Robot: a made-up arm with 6 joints. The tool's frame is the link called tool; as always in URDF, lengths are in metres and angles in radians. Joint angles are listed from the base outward. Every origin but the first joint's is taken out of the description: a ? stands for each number. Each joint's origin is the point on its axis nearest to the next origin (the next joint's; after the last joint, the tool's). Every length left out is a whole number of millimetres.
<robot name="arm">
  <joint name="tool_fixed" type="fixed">
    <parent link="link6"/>
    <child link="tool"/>
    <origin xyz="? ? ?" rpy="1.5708 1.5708 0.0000"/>
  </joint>
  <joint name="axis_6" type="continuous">
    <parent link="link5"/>
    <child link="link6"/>
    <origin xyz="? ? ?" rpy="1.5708 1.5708 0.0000"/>
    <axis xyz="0 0 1"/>
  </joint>
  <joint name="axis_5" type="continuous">
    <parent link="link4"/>
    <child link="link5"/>
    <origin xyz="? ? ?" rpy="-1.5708 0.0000 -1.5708"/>
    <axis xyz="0 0 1"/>
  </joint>
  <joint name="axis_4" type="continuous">
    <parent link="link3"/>
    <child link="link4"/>
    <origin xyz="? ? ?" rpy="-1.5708 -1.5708 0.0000"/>
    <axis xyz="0 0 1"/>
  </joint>
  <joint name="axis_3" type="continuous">
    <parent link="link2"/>
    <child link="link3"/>
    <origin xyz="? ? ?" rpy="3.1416 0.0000 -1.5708"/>
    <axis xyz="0 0 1"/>
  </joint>
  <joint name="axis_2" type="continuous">
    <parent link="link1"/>
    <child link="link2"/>
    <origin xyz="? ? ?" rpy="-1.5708 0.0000 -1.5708"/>
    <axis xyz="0 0 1"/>
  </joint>
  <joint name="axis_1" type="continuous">
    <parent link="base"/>
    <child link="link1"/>
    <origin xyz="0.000 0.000 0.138" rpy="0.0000 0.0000 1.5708"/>
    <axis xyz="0 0 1"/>
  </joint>
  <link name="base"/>
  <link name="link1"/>
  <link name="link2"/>
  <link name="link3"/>
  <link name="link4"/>
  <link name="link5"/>
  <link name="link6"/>
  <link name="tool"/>
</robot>
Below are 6 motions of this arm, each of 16 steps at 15 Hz.
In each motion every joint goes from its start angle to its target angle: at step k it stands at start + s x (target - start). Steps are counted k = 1, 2, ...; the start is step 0. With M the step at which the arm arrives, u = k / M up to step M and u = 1 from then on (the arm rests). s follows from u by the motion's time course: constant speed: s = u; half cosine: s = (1 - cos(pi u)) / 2; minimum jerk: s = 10 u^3 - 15 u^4 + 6 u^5.
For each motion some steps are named. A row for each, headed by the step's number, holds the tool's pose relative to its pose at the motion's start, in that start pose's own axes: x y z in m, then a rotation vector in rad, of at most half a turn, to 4 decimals.
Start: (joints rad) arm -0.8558 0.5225 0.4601 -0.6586 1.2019 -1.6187
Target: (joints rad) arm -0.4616 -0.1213 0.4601 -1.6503 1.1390 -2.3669
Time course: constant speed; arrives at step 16
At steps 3, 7, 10, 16:
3: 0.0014 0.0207 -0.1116 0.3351 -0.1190 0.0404
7: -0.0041 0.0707 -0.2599 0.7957 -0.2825 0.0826
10: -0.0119 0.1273 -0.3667 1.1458 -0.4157 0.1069
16: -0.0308 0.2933 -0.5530 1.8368 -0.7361 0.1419

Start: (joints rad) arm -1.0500 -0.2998 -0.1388 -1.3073 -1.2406 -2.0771
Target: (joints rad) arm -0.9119 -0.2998 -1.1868 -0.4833 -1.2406 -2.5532
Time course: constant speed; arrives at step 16
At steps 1, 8, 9, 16:
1: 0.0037 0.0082 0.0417 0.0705 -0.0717 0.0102
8: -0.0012 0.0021 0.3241 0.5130 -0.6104 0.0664
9: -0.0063 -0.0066 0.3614 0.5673 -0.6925 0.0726
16: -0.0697 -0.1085 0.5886 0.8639 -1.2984 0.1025

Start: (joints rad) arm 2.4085 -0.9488 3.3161 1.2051 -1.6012 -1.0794
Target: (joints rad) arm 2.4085 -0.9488 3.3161 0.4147 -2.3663 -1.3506
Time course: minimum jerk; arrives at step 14
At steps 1, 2, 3, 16:
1: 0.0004 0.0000 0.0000 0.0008 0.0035 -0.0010
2: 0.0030 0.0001 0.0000 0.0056 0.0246 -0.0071
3: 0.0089 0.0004 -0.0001 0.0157 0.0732 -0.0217
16: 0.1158 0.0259 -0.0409 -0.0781 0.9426 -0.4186

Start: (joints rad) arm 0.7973 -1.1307 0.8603 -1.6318 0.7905 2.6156
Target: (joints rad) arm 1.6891 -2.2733 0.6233 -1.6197 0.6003 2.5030
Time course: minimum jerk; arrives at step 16
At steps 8, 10, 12, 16:
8: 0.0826 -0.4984 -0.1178 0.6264 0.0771 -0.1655
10: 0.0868 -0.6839 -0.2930 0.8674 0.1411 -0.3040
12: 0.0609 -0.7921 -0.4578 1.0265 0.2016 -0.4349
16: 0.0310 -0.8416 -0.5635 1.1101 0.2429 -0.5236

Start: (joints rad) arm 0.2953 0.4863 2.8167 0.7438 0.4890 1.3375
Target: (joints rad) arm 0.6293 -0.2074 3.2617 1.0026 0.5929 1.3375
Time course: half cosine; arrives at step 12
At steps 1, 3, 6, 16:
1: 0.0055 -0.0100 -0.0089 -0.0078 0.0106 -0.0162
3: 0.0371 -0.0884 -0.0781 -0.0721 0.0932 -0.1357
6: 0.0347 -0.3125 -0.2662 -0.2878 0.3365 -0.4265
16: -0.1562 -0.6116 -0.4464 -0.6849 0.7081 -0.7393

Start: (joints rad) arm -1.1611 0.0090 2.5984 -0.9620 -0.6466 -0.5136
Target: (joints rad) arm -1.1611 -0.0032 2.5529 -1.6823 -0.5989 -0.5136
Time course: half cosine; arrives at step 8
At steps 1, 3, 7, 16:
1: 0.0029 -0.0024 -0.0031 0.0225 0.0067 0.0142
3: 0.0234 -0.0165 -0.0272 0.1838 0.0531 0.1140
7: 0.0677 -0.0266 -0.0918 0.5809 0.1553 0.3476
16: 0.0700 -0.0262 -0.0956 0.6043 0.1608 0.3609

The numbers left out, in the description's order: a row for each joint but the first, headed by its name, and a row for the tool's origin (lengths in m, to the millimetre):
tool: 0.000 0.000 0.000
axis_6: 0.000 0.000 0.000
axis_5: 0.163 0.000 0.000
axis_4: 0.000 -0.667 0.000
axis_3: 0.000 -0.354 0.000
axis_2: 0.000 0.000 0.000

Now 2 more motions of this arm.
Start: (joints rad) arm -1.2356 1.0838 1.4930 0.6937 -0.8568 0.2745
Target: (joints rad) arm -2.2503 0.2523 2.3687 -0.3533 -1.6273 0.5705
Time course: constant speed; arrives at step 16
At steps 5, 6, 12, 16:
5: -0.2746 -0.3918 -0.1552 0.3716 -0.0344 -0.1924
6: -0.3521 -0.4404 -0.1847 0.4167 -0.0643 -0.2297
12: -0.8687 -0.4891 -0.2774 0.4133 -0.3067 -0.4596
16: -1.1558 -0.3061 -0.2357 0.1429 -0.4087 -0.6116

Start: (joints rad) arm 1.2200 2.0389 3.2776 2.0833 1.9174 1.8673
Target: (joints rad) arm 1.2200 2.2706 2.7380 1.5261 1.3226 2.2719
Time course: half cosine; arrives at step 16
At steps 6, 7, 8, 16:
6: 0.0489 -0.0315 0.1362 0.0425 0.1766 0.1557
7: 0.0662 -0.0475 0.1768 0.0675 0.2183 0.2107
8: 0.0853 -0.0673 0.2181 0.0992 0.2546 0.2704
16: 0.1977 -0.2210 0.4054 0.3471 0.3160 0.5865

